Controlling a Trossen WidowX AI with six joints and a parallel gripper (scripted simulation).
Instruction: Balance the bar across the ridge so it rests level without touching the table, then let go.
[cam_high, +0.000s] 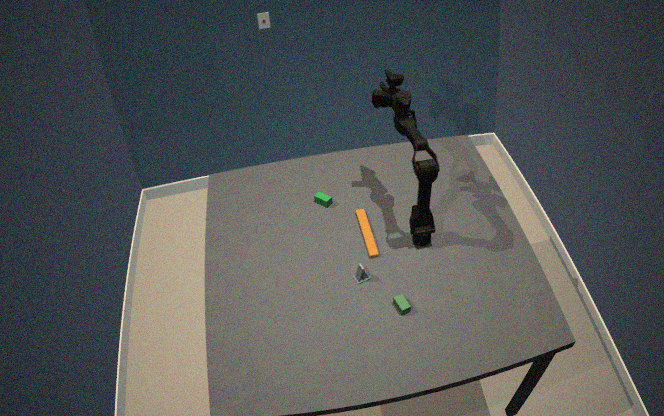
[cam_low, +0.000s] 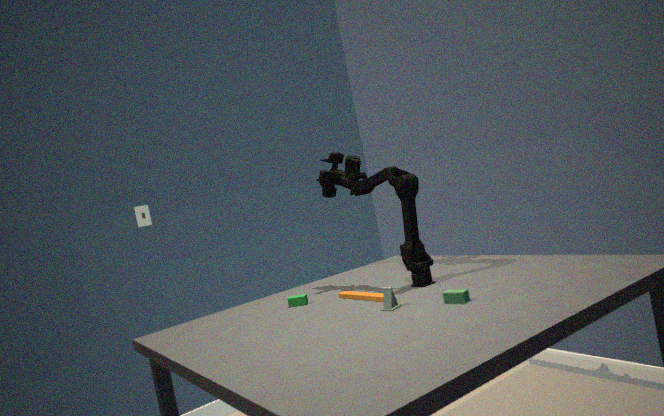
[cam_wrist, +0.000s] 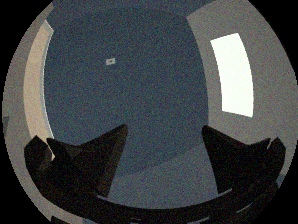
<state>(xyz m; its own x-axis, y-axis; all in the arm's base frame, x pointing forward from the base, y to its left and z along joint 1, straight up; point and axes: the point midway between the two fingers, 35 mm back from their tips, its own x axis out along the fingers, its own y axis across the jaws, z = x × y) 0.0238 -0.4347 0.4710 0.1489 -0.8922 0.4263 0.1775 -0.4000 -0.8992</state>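
The bar is 170 mm ahead of my gripper tip, 370 mm to the left of it and 480 mm below it.
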